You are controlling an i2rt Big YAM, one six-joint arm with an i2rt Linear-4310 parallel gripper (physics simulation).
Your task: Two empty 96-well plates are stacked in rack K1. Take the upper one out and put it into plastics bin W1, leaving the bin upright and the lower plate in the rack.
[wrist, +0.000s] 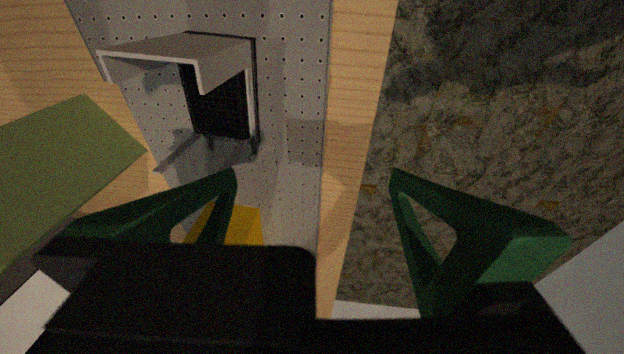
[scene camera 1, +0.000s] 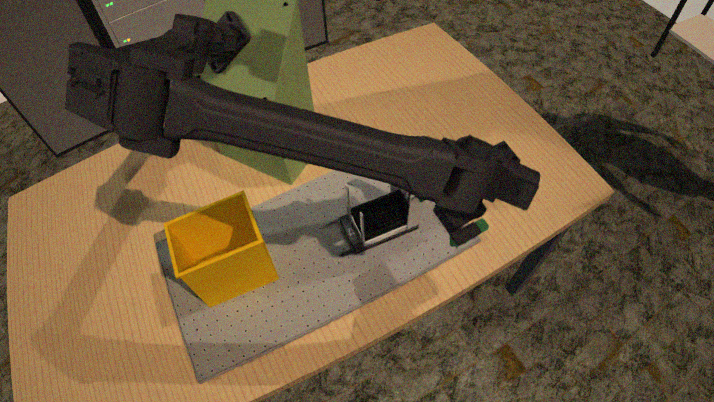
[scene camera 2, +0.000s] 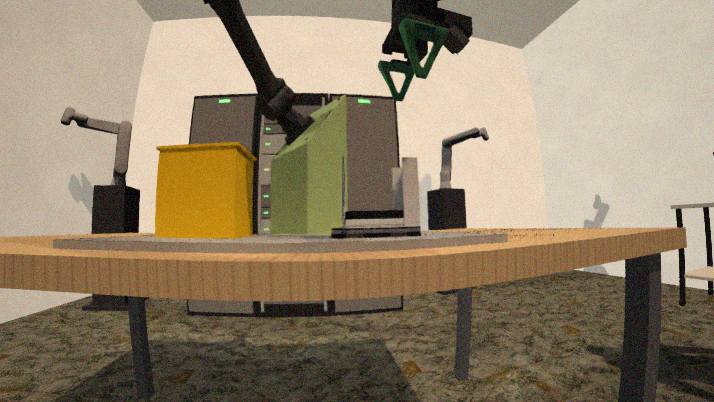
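Seen in the pictures: gripper, fingertip midpoint: (wrist: 312,177) (scene camera 1: 438,222) (scene camera 2: 408,90); arm's base, link origin: (scene camera 1: 225,42) (scene camera 2: 300,131).
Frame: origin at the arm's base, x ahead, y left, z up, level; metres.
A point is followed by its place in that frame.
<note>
Rack K1 (scene camera 1: 352,235) @[y 0.020, x 0.398, z -0.327 m] (scene camera 2: 411,195) @[y 0.140, x 0.469, z -0.271 m] (wrist: 215,47) @[y 0.157, x 0.461, z -0.257 m] stands upright on the perforated board, with pale walls and a dark base. A black plate (scene camera 1: 382,215) @[y 0.097, x 0.411, z -0.304 m] (scene camera 2: 375,214) @[y 0.079, x 0.446, z -0.304 m] (wrist: 220,115) @[y 0.072, x 0.409, z -0.298 m] lies low inside it; I cannot make out the lower plate separately. Bin W1 (scene camera 1: 235,275) @[y -0.243, x 0.356, z -0.252 m] (scene camera 2: 200,195) @[y -0.237, x 0.357, z -0.264 m] (wrist: 245,225) @[y -0.165, x 0.361, z -0.292 m] is yellow, open-topped and upright, at the board's other end; its inside floor is mostly hidden. My gripper (scene camera 1: 467,234) (scene camera 2: 411,88) @[y 0.088, x 0.567, z -0.124 m] (wrist: 312,177) @[y 0.088, x 0.567, z -0.124 m] is open and empty, high above the table, clear of the rack. In scene camera 1 it appears right of the rack.
The perforated board (scene camera 1: 300,300) @[y -0.160, x 0.444, z -0.344 m] (wrist: 295,65) @[y 0.113, x 0.520, z -0.344 m] lies on the wooden table (scene camera 1: 400,320) @[y -0.021, x 0.611, z -0.357 m] (scene camera 2: 320,275) @[y -0.055, x 0.615, z -0.372 m]. A tall green mount (scene camera 1: 300,75) @[y 0.103, x 0.127, z -0.081 m] (scene camera 2: 325,175) @[y 0.056, x 0.147, z -0.180 m] (wrist: 60,145) @[y 0.078, x 0.137, z -0.253 m] stands behind the board and carries the arm. Grey cabinets (scene camera 2: 225,120) stand behind the table.
</note>
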